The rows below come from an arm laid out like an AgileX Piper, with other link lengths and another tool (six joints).
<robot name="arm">
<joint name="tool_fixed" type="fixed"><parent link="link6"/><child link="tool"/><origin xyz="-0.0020 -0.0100 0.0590" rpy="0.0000 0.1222 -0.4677"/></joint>
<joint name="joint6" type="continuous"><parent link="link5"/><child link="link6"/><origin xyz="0.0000 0.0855 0.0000" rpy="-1.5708 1.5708 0.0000"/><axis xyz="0 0 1"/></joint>
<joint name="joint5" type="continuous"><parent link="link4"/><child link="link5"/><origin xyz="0.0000 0.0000 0.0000" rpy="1.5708 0.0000 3.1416"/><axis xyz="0 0 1"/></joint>
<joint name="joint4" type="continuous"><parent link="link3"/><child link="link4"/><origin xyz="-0.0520 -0.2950 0.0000" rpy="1.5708 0.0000 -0.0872"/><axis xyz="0 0 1"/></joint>
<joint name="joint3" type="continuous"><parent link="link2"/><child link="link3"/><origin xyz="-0.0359 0.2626 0.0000"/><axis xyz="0 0 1"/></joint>
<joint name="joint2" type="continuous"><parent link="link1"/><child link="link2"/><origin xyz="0.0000 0.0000 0.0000" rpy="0.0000 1.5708 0.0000"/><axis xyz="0 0 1"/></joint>
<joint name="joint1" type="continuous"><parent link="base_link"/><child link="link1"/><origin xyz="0.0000 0.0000 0.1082" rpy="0.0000 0.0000 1.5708"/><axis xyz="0 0 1"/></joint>
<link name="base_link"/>
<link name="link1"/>
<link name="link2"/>
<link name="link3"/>
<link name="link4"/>
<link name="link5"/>
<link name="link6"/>
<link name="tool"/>
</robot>
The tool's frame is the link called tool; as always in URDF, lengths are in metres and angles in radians. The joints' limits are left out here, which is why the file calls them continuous.
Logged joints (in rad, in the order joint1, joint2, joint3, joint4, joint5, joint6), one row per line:
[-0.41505 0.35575 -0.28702 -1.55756 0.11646 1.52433]
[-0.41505 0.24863 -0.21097 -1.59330 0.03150 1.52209]
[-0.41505 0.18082 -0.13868 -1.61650 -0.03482 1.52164]
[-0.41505 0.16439 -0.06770 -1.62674 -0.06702 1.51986]
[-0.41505 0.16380 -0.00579 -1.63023 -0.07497 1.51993]
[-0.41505 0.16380 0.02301 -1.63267 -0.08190 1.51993]
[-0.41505 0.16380 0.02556 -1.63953 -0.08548 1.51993]
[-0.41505 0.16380 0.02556 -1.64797 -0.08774 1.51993]
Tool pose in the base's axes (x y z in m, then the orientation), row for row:
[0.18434 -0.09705 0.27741 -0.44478 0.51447 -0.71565 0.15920]
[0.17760 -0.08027 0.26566 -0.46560 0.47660 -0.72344 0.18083]
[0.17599 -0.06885 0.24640 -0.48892 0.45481 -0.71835 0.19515]
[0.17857 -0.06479 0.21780 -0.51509 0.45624 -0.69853 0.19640]
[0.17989 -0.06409 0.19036 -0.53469 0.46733 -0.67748 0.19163]
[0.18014 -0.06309 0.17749 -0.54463 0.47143 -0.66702 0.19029]
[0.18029 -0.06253 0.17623 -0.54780 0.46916 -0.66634 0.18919]
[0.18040 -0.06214 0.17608 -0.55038 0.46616 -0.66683 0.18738]
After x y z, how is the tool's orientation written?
As a quaternion, x y z w.
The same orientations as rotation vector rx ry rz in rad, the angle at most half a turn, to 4 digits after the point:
[-1.2713 1.4705 -2.0455]
[-1.3151 1.3462 -2.0434]
[-1.3703 1.2747 -2.0133]
[-1.4427 1.2778 -1.9564]
[-1.5014 1.3123 -1.9024]
[-1.5304 1.3247 -1.8743]
[-1.5402 1.3191 -1.8735]
[-1.5490 1.3120 -1.8768]

